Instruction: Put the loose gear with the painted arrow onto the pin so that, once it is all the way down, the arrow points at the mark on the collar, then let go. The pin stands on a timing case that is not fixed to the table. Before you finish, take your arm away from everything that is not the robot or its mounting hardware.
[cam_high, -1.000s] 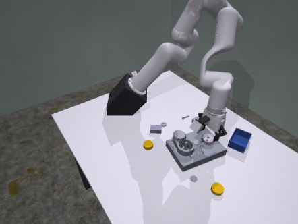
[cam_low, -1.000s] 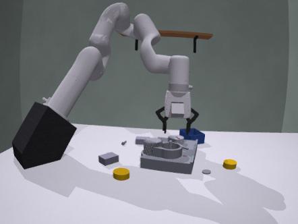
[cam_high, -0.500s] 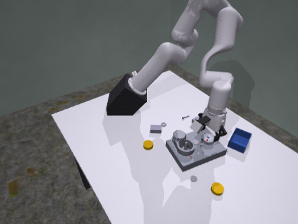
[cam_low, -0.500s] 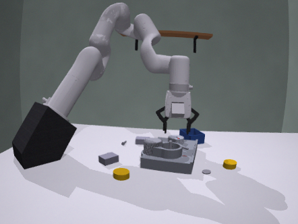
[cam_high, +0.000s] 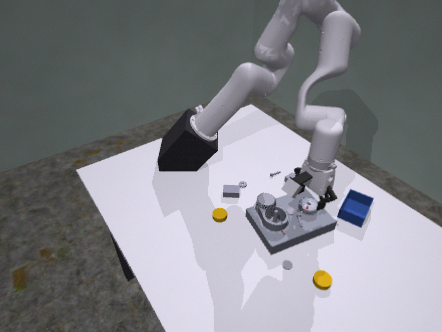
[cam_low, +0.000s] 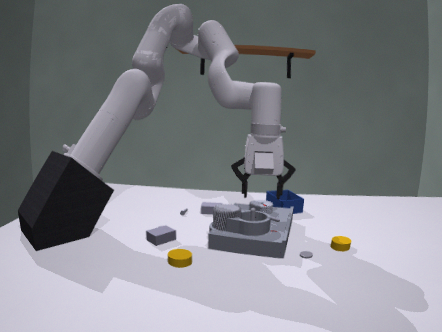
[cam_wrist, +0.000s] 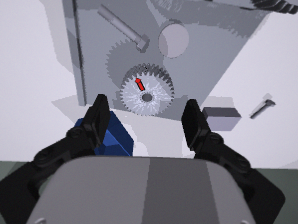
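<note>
My gripper is now 4 cm above the grey gear. The rest, counted from my hand: screw 22 cm behind, 2 cm to the left, 8 cm below; blue bin 6 cm ahead, 16 cm to the left, 8 cm below; grey disc 12 cm ahead, 17 cm to the right, 9 cm below.
</note>
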